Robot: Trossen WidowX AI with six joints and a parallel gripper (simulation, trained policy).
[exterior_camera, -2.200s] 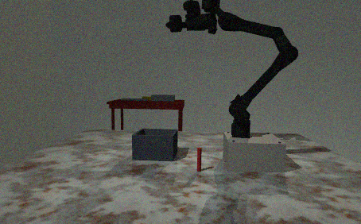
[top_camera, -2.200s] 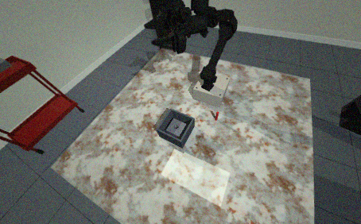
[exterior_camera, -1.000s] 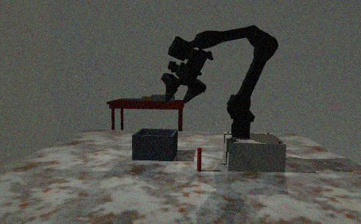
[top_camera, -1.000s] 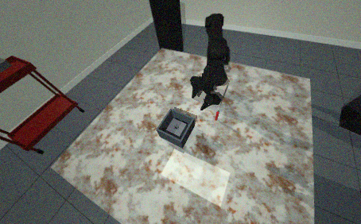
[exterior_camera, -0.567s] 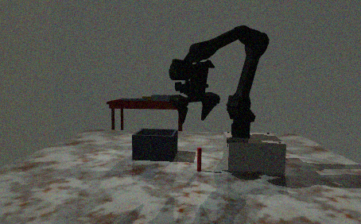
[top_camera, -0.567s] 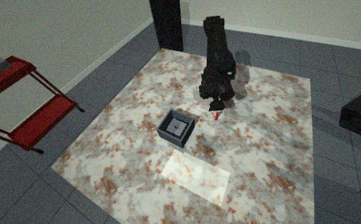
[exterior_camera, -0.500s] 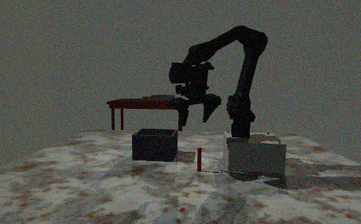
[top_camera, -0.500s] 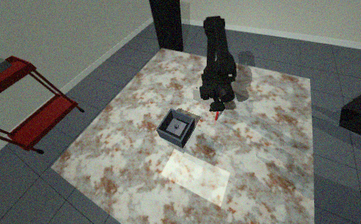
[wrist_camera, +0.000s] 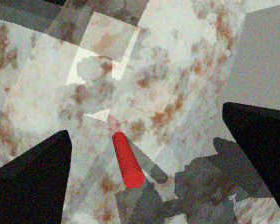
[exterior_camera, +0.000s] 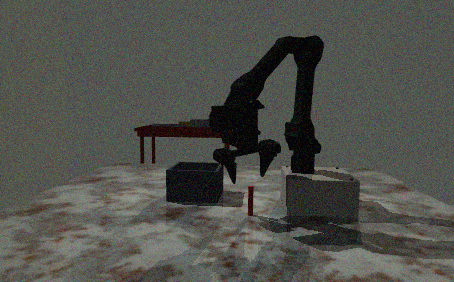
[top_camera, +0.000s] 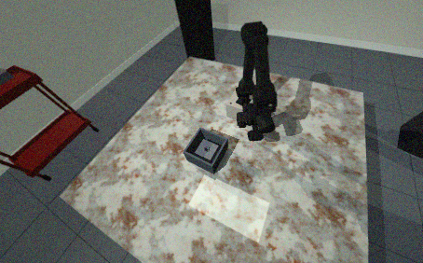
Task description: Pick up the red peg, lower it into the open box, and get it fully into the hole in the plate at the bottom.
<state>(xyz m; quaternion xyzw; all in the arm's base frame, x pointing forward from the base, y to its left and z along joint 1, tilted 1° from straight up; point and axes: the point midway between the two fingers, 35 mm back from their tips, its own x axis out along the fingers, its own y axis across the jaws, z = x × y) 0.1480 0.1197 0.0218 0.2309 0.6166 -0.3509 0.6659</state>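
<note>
Right now the red peg is 2 cm behind my gripper tip, 4 cm to the left of it and 5 cm below it. Also, from my gripper tip: grey box 19 cm ahead, 12 cm to the right, 6 cm below.
</note>
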